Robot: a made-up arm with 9 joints. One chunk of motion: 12 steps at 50 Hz.
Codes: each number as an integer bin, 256 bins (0 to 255) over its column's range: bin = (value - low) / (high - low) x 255, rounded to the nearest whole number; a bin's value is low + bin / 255 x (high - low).
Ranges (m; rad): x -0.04..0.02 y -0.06..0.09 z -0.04..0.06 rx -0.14..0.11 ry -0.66..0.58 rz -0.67..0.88
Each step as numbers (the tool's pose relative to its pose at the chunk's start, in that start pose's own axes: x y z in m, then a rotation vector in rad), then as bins.
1 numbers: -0.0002 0.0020 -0.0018 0.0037 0.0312 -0.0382
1 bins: 169 105 97 147 142 104
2 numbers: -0.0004 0.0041 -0.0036 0.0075 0.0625 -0.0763
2 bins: 168 109 93 150 149 98
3 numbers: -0.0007 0.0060 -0.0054 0.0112 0.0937 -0.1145
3 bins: 167 112 88 154 155 91
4 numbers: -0.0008 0.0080 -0.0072 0.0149 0.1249 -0.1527
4 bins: 167 116 84 158 161 85
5 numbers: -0.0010 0.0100 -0.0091 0.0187 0.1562 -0.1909
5 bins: 166 119 79 162 168 79
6 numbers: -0.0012 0.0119 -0.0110 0.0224 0.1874 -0.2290
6 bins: 165 122 74 166 174 73
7 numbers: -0.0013 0.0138 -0.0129 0.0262 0.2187 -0.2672
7 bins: 164 125 69 170 181 66
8 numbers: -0.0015 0.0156 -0.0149 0.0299 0.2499 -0.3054
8 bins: 164 129 64 173 187 60
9 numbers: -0.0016 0.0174 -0.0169 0.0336 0.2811 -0.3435
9 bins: 163 132 59 177 194 54
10 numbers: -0.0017 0.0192 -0.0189 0.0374 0.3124 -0.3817
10 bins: 163 135 54 181 200 47
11 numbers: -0.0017 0.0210 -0.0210 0.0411 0.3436 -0.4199
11 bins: 163 138 48 185 206 41
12 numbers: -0.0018 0.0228 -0.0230 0.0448 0.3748 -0.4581
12 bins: 162 141 43 188 213 35
